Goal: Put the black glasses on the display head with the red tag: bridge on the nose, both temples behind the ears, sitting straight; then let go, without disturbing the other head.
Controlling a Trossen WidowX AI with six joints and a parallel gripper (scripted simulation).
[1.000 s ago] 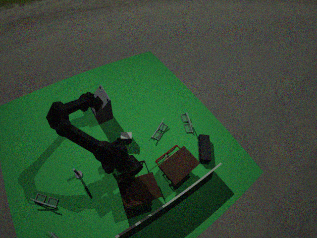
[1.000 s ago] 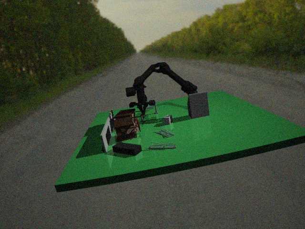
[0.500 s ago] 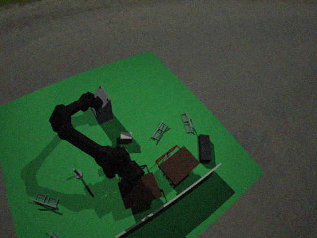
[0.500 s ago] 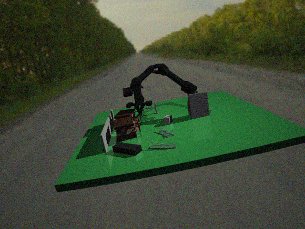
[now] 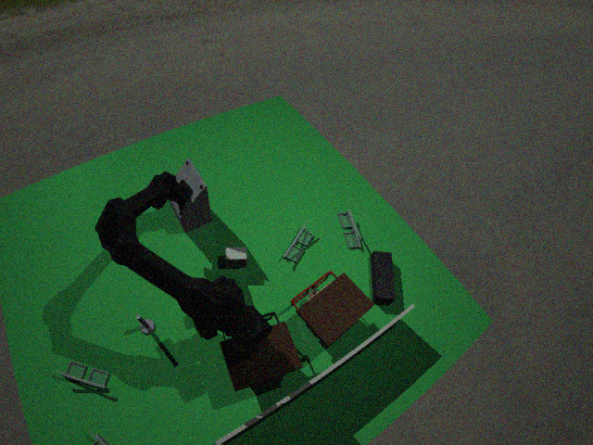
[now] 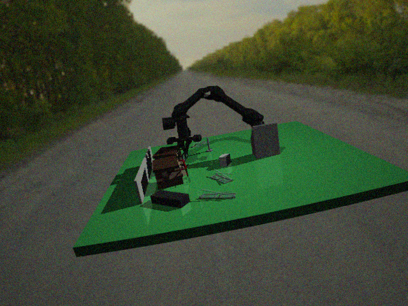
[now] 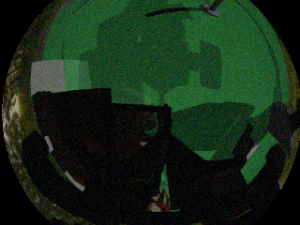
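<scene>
Right now my gripper tip is 80 mm short of the display head, 10 mm to the right of it and 10 mm above it. Round my gripper tip: white cube 180 mm behind, 130 mm to the left, 40 mm below; then small peg 190 mm to the right, 160 mm behind, 40 mm below; then white backboard 230 mm ahead, 100 mm to the left, 10 mm below.
</scene>
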